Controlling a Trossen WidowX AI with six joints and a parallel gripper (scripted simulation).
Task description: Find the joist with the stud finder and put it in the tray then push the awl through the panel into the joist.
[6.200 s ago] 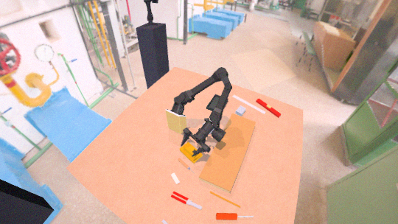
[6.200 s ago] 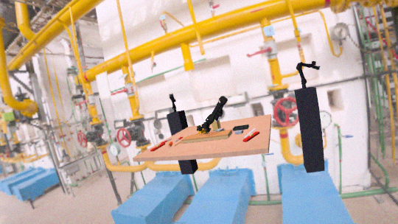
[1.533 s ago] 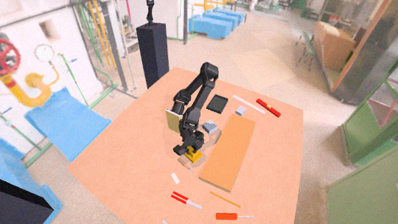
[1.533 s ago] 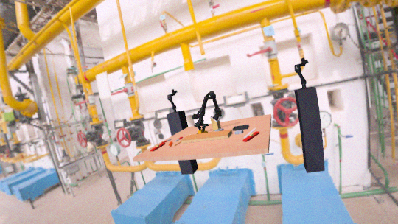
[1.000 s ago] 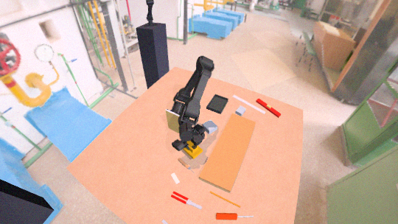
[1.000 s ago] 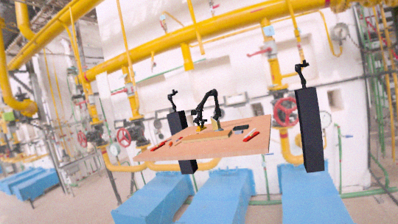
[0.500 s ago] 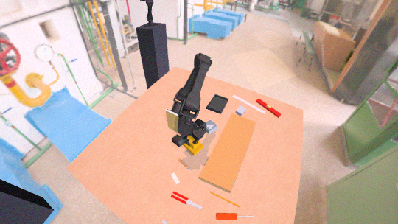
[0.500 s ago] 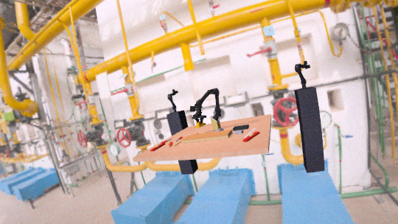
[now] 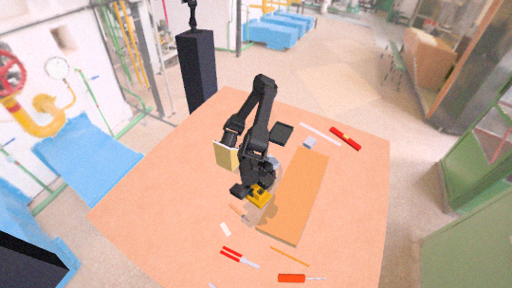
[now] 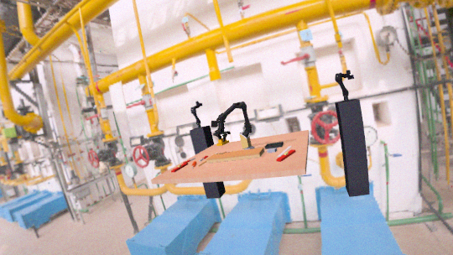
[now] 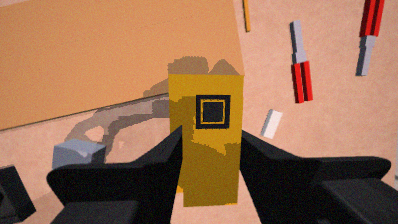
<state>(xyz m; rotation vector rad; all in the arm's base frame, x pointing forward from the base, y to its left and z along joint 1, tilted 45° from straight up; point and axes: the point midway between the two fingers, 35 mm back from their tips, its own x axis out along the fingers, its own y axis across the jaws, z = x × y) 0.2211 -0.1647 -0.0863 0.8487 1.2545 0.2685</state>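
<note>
Right now the pencil is 220 mm ahead of my gripper tip, 140 mm to the right of it and 140 mm below it. The rest, counted from my gripper tip: white block: 70 mm behind, 150 mm to the right, 130 mm below; then yellow stud finder: 10 mm ahead, 20 mm above; then awl: 40 mm behind, 60 mm to the right, 130 mm below.
</note>
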